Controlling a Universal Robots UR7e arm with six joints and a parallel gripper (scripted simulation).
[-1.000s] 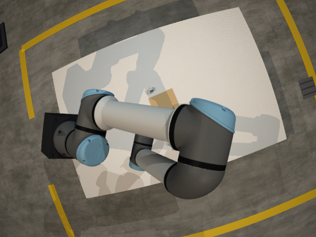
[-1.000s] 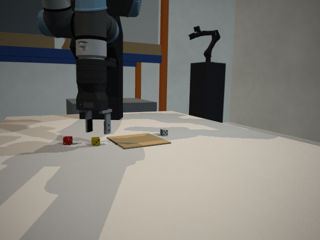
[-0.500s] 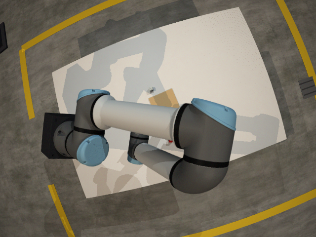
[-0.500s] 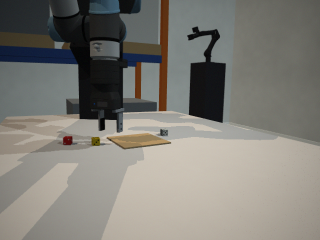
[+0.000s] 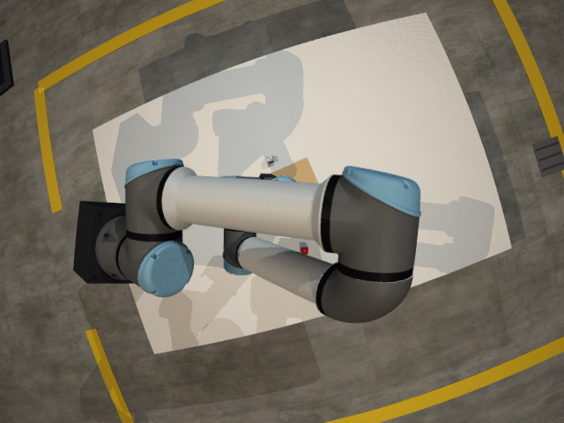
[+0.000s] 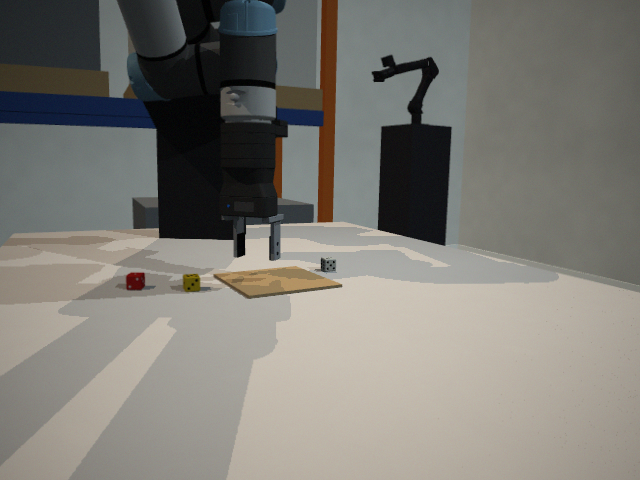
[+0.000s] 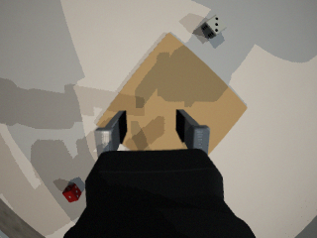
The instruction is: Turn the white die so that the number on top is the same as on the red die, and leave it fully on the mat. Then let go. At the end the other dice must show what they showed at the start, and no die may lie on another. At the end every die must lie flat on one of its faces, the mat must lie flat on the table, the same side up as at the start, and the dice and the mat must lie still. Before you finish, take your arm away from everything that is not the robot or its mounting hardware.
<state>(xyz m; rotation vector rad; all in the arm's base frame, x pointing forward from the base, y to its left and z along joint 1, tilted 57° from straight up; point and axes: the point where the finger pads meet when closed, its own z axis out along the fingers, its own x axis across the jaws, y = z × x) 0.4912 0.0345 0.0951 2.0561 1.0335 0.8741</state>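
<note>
My gripper is now 50 mm above the tan mat, 20 mm to the right of it and 20 mm short of it. Round my hand: yellow die: 100 mm to the right, 40 mm below, 20 mm ahead; then red die: 170 mm to the right, 40 mm below, 20 mm behind; then white die: 130 mm to the left, 40 mm below, 10 mm behind.
</note>
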